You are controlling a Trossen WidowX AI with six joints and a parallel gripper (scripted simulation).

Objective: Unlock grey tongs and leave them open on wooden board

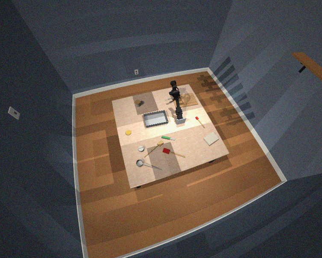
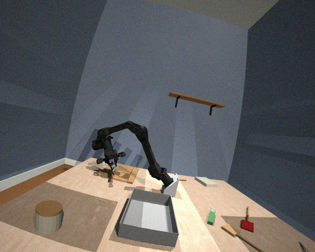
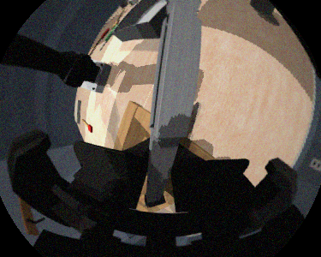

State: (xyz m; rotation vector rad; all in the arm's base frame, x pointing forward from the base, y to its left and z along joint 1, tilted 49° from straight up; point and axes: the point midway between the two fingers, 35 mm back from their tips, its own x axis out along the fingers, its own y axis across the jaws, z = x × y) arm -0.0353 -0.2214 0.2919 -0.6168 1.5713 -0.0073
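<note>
My gripper tip is now 170 mm past the wooden board, 10 mm to the right of it and 50 mm above it. From my gripper tip the other things lie so: green-handled tool 250 mm ahead, 570 mm to the left, 50 mm below; roasting tin 350 mm ahead, 250 mm to the left, 30 mm below; lidded canister 540 mm ahead, 70 mm to the right, 30 mm below.
</note>
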